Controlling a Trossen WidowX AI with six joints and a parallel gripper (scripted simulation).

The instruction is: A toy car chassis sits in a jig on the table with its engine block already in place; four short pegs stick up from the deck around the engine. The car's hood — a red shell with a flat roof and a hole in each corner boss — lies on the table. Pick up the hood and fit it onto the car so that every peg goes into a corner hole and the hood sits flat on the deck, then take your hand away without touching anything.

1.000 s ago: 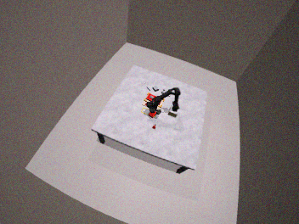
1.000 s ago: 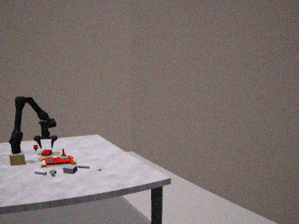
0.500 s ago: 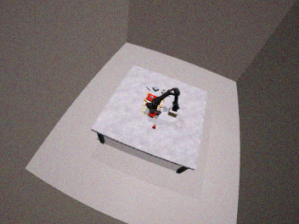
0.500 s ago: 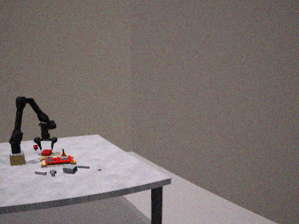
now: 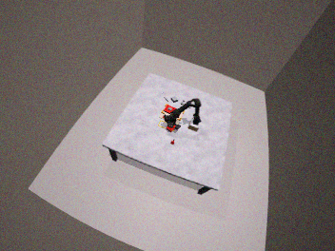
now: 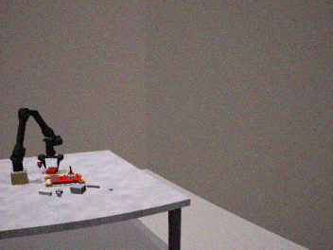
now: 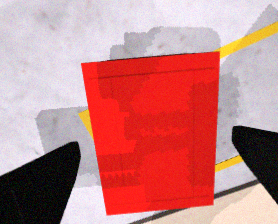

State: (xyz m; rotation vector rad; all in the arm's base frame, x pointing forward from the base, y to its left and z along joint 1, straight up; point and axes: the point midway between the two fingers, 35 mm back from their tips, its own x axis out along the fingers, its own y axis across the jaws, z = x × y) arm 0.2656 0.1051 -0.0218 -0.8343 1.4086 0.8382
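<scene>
Now: the red hood 10 mm below my gripper tip. Round my gripper tip: grey engine part: 250 mm to the right, 60 mm ahead; then jig: 210 mm to the right, 30 mm ahead, 10 mm below.
</scene>
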